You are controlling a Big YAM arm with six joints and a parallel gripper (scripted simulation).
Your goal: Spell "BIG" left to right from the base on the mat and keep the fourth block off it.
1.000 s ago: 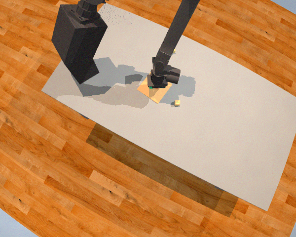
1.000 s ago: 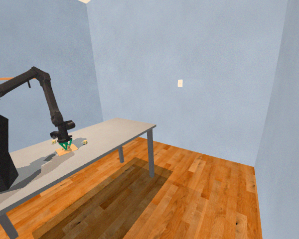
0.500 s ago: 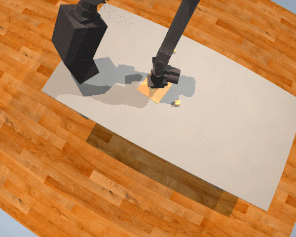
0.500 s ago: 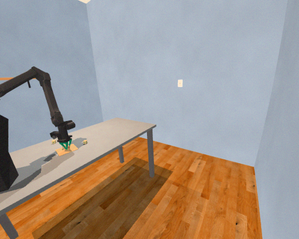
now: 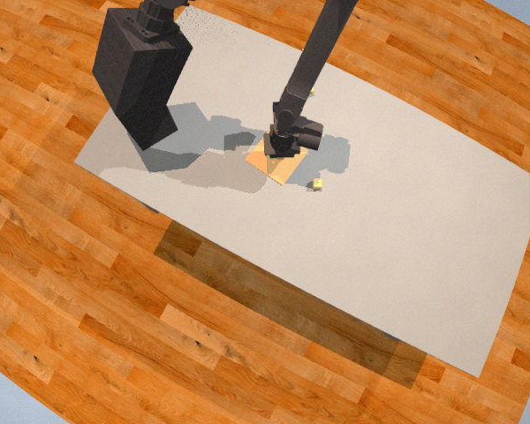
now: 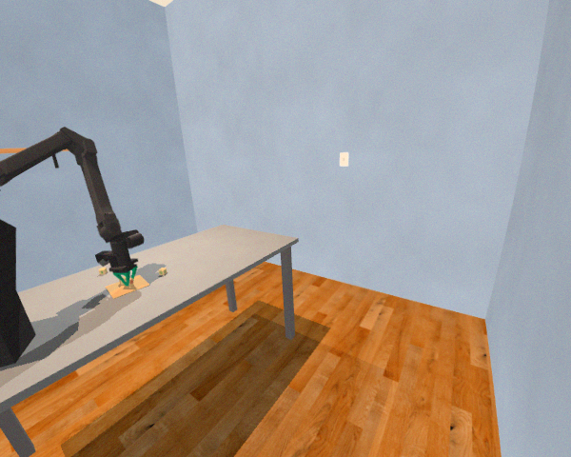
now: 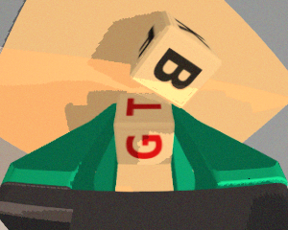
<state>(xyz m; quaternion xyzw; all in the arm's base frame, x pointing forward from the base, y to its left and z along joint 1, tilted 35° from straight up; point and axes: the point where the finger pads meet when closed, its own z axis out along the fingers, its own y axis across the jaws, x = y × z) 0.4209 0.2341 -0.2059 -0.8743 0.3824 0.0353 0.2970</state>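
The mat is 1 cm below my hand and 1 cm behind it. From my hand the other things lie so: block (24 cm to the left, 8 cm behind).
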